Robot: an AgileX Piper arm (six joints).
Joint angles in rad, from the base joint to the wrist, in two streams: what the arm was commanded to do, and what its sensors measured. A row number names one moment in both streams.
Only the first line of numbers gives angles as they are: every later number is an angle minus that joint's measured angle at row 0.
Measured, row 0: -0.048, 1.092, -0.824, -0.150, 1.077, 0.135
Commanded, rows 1 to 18: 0.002, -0.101, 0.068, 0.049, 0.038, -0.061; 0.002, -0.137, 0.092, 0.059, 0.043, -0.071; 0.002, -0.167, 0.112, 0.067, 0.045, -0.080; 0.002, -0.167, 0.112, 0.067, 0.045, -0.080; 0.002, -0.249, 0.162, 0.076, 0.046, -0.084; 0.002, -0.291, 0.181, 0.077, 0.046, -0.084; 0.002, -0.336, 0.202, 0.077, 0.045, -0.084; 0.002, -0.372, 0.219, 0.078, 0.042, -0.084; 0.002, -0.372, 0.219, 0.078, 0.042, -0.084; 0.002, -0.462, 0.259, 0.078, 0.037, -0.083; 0.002, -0.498, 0.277, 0.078, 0.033, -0.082; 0.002, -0.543, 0.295, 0.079, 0.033, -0.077; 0.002, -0.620, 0.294, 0.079, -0.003, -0.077; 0.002, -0.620, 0.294, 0.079, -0.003, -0.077; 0.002, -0.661, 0.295, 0.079, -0.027, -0.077; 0.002, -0.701, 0.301, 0.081, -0.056, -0.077; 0.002, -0.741, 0.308, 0.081, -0.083, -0.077; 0.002, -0.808, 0.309, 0.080, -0.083, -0.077
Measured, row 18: 0.001, -0.720, 0.300, 0.082, -0.050, -0.076
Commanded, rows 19 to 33: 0.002, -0.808, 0.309, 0.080, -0.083, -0.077; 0.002, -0.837, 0.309, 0.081, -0.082, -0.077; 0.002, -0.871, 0.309, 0.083, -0.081, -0.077; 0.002, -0.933, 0.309, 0.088, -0.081, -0.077; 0.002, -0.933, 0.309, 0.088, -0.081, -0.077; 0.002, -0.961, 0.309, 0.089, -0.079, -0.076; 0.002, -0.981, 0.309, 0.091, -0.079, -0.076; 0.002, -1.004, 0.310, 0.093, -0.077, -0.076; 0.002, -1.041, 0.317, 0.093, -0.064, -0.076; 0.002, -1.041, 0.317, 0.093, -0.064, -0.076; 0.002, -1.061, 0.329, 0.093, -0.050, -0.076; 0.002, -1.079, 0.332, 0.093, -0.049, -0.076; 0.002, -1.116, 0.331, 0.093, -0.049, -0.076; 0.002, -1.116, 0.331, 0.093, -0.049, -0.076; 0.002, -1.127, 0.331, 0.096, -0.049, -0.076
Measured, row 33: 0.001, -1.080, 0.327, 0.088, -0.052, -0.076
